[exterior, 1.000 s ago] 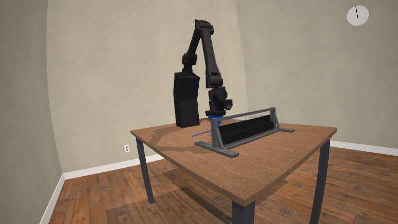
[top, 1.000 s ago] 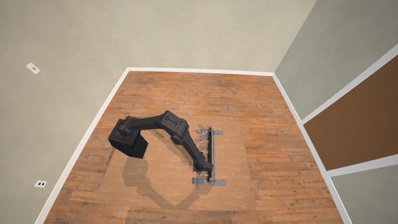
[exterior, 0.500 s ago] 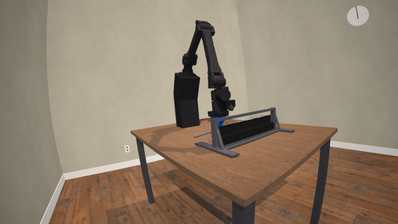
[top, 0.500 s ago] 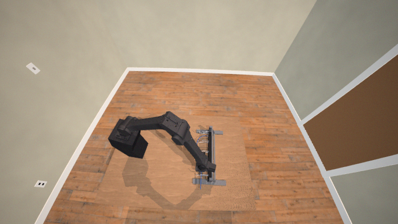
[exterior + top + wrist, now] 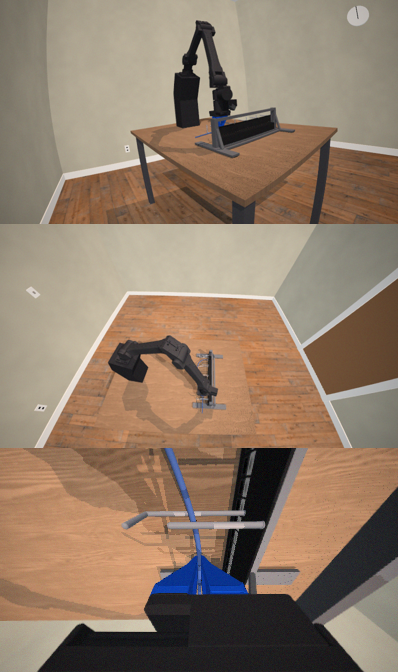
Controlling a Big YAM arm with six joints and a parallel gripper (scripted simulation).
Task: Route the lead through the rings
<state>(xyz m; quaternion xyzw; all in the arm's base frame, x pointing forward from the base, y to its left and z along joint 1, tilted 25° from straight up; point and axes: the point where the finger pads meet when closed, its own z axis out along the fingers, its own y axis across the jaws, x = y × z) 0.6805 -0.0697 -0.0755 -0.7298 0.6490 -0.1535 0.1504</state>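
Right now my hand is 16 cm to the right of the grey rack, 4 cm short of it and 1 cm above it.
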